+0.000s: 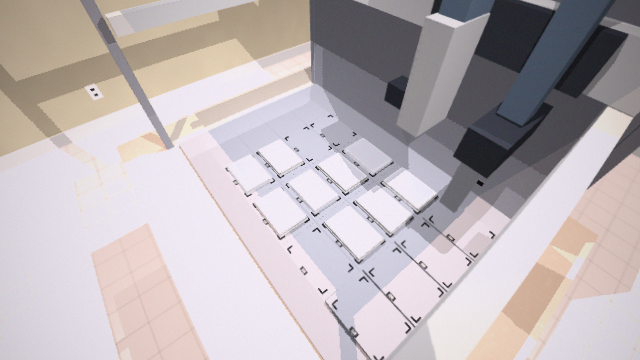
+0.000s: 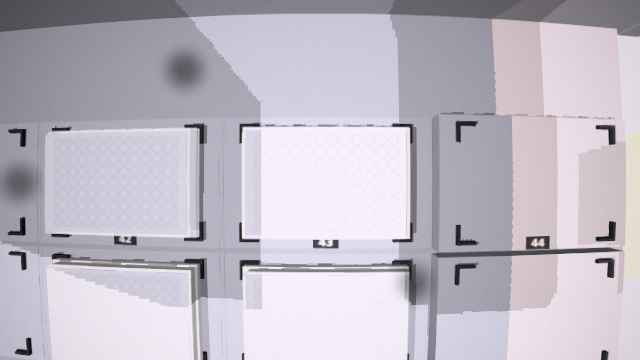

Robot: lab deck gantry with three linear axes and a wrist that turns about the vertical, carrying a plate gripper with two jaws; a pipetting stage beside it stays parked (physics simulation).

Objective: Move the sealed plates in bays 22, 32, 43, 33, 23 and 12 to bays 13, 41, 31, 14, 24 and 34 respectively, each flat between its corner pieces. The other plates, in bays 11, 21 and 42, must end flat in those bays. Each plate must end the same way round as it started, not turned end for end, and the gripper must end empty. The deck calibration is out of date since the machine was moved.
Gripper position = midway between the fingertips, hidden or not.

I see my gripper (image 1: 462, 192), a bay 13 (image 1: 327, 267), a bay 31 (image 1: 310, 145), a bay 24 (image 1: 416, 293) and a bay 44 (image 2: 511, 177).
The bay 44 is seen too in image 1 (image 1: 471, 236).
